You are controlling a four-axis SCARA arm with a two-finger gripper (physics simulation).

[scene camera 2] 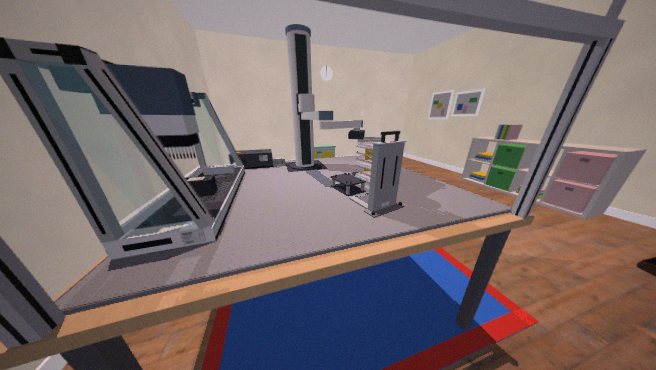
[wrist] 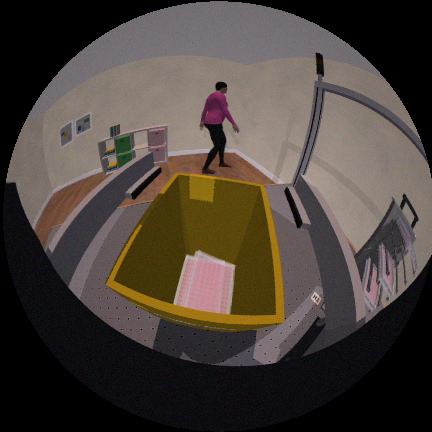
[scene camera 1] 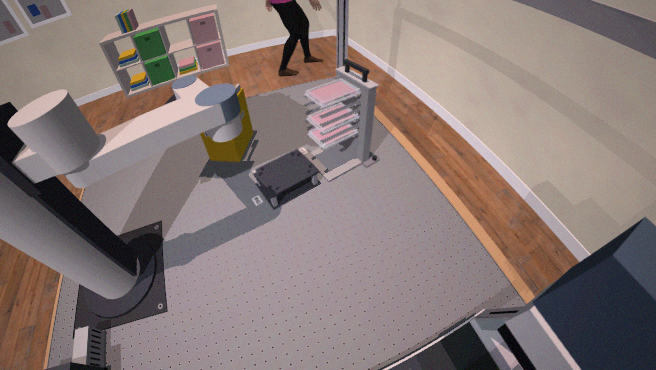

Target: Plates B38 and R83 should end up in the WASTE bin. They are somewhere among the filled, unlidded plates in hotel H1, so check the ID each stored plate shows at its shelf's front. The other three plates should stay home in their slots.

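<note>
My gripper is open and empty above the yellow WASTE bin; its fingers stand wide on both sides in the wrist view. Two pink filled plates lie overlapping at the bottom of the bin; their IDs cannot be read. Hotel H1 stands beside the bin. It holds three pink filled plates, a top plate, a middle plate and a lower plate. Their IDs cannot be read here. Fingertips are hidden in scene camera 1.
A low black platform stands between the bin and the hotel's foot. A framed machine with a dark blue head stands across the table. A person is beyond the table, near a cube shelf.
</note>
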